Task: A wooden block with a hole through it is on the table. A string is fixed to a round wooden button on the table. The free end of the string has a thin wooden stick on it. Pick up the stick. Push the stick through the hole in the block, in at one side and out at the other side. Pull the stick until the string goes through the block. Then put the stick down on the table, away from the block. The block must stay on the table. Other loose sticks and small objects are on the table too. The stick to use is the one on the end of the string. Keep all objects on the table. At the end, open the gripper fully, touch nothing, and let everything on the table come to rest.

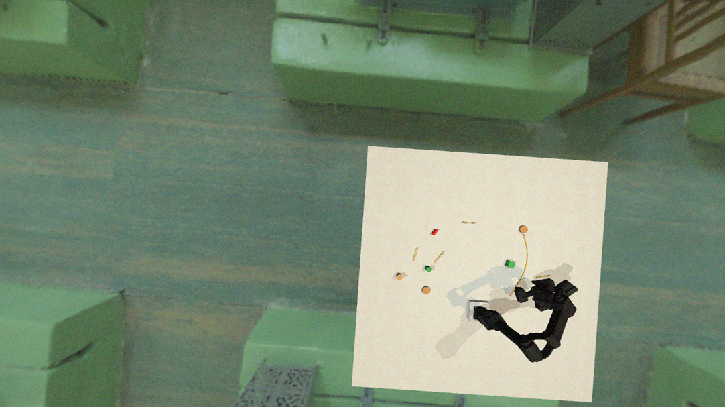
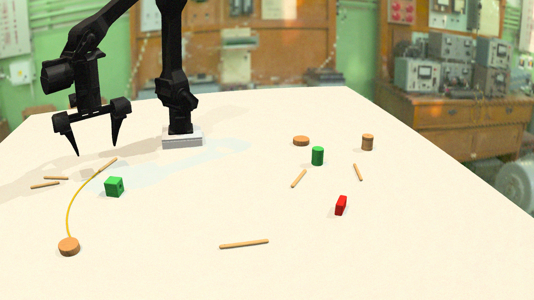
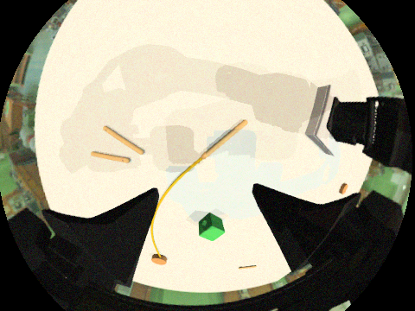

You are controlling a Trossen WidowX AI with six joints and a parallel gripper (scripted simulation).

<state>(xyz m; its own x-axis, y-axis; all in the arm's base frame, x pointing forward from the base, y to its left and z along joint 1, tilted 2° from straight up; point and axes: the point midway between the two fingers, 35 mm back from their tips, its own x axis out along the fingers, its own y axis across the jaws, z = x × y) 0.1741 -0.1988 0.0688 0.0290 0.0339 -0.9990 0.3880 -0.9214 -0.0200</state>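
Now: the thin wooden stick 3 cm behind my gripper tip and 6 cm below it. Also, from my gripper tip: green block 9 cm ahead, 5 cm to the left, 4 cm below; round wooden button 28 cm ahead, 1 cm to the right, 5 cm below; green cylinder 4 cm ahead, 49 cm to the left, 4 cm below.
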